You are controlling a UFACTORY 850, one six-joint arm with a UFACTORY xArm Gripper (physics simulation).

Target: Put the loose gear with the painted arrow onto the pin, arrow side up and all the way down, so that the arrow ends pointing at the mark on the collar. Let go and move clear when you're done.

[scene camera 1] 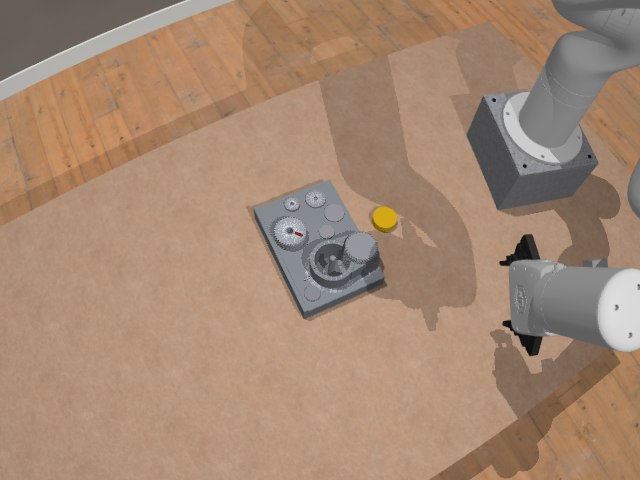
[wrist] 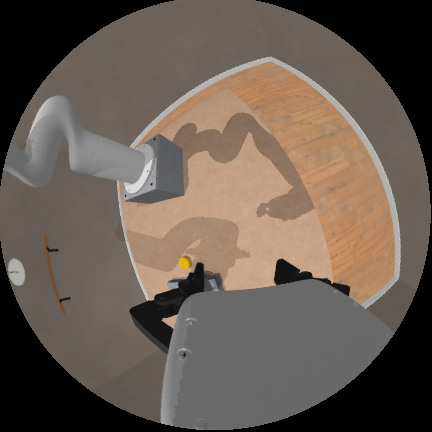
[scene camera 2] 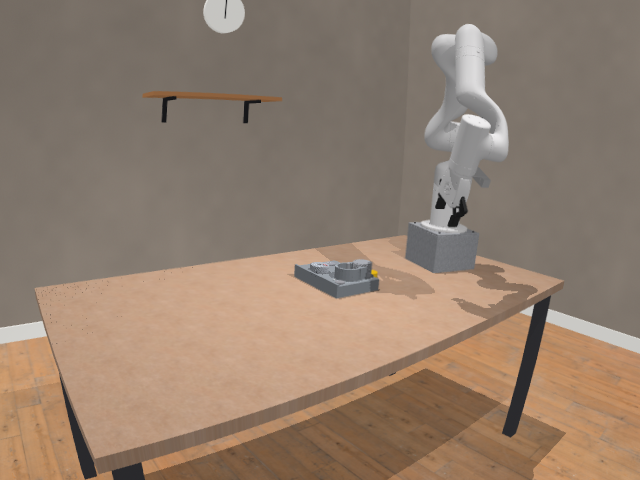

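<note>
The loose gear lies flat on the grey base plate, its red arrow facing up and extending toward the lower right in scene camera 1. The round collar stands on the same plate, with the pin upright inside it and no gear on the pin. A small pale mark shows at the collar's lower left. My gripper is open and empty, raised well to the right of the plate. In the wrist view a finger partly hides the plate.
A tall toothed gear stands right beside the collar. Two small gears and several flat discs are on the plate. A yellow disc lies beside it. The arm's base block stands farther right.
</note>
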